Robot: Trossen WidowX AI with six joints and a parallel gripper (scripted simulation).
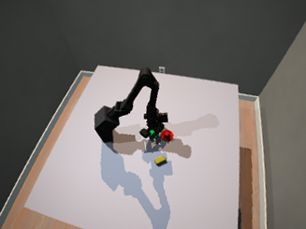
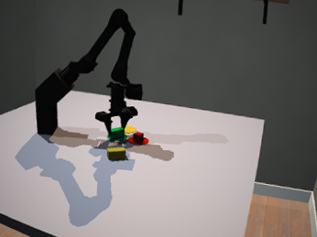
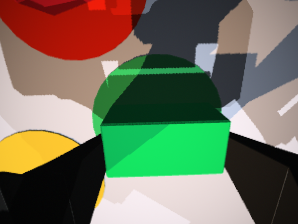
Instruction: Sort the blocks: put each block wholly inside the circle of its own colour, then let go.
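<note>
Right now my hand is 30 mm above the green block. Also, from my hand: red block: 100 mm ahead, 40 mm below, 10 mm to the left; green circle: 50 mm below; yellow circle: 100 mm to the left, 50 mm below, 10 mm behind.
</note>
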